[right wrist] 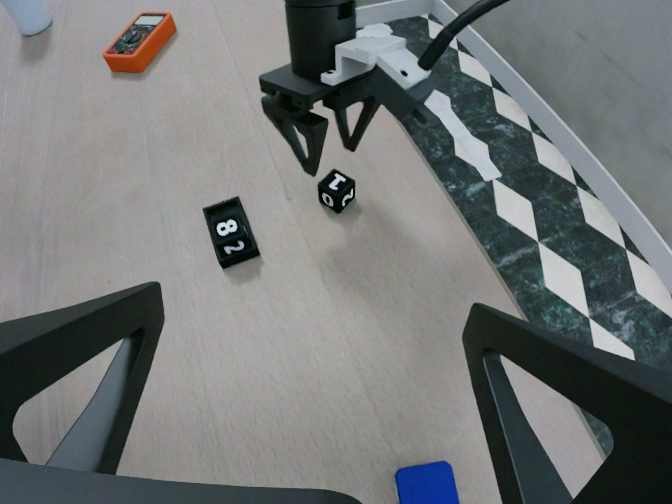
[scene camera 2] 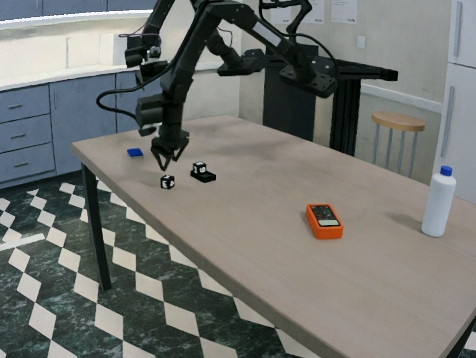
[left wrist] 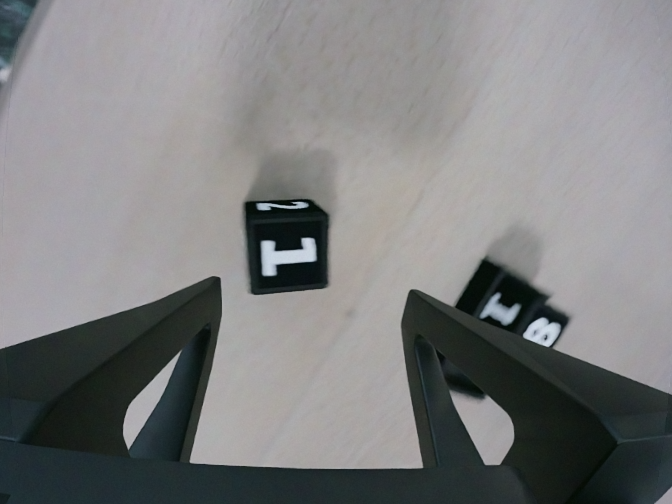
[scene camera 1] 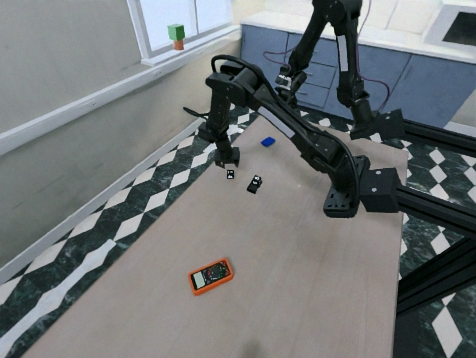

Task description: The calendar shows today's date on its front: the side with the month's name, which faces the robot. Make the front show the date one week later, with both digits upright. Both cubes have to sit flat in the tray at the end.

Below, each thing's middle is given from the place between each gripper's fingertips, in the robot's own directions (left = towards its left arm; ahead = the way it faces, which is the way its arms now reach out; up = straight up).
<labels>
The black calendar tray (left wrist: 483, 278) lies 120 mm behind my left hand (scene camera 2: 169, 166) and 60 mm below it.
My right hand is 260 mm above the black calendar tray, 220 mm to the right of it and 40 mm past it.
</labels>
